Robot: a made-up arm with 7 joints. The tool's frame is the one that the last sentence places.
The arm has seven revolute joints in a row. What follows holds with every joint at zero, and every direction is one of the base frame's. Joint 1 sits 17.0 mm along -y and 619.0 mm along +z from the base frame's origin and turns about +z. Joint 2 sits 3.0 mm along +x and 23.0 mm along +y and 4.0 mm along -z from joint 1 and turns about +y. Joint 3 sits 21.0 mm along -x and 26.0 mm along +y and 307.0 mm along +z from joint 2 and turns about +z. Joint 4 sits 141.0 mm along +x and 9.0 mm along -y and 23.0 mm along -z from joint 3 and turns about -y. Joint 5 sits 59.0 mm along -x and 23.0 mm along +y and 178.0 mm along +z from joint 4 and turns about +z. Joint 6 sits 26.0 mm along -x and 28.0 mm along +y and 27.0 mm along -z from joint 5 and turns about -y. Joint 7 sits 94.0 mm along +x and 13.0 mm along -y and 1.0 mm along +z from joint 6 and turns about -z. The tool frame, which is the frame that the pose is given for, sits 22.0 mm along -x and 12.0 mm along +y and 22.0 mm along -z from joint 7; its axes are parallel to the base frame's.
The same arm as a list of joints. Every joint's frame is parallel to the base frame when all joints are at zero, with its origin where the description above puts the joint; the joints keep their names.
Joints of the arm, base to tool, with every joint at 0 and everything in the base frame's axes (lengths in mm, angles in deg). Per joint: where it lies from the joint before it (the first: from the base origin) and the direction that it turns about. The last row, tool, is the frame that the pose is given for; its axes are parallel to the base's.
joint 1: offset 0 -17 619 axis 0 0 1
joint 2: offset 3 23 -4 axis 0 1 0
joint 3: offset -21 26 307 axis 0 0 1
joint 4: offset 141 -9 -23 axis 0 -1 0
joint 5: offset -59 23 178 axis 0 0 1
joint 6: offset -26 28 -27 axis 0 -1 0
joint 7: offset 94 -13 1 axis 0 0 -1
tool: offset -22 12 -22

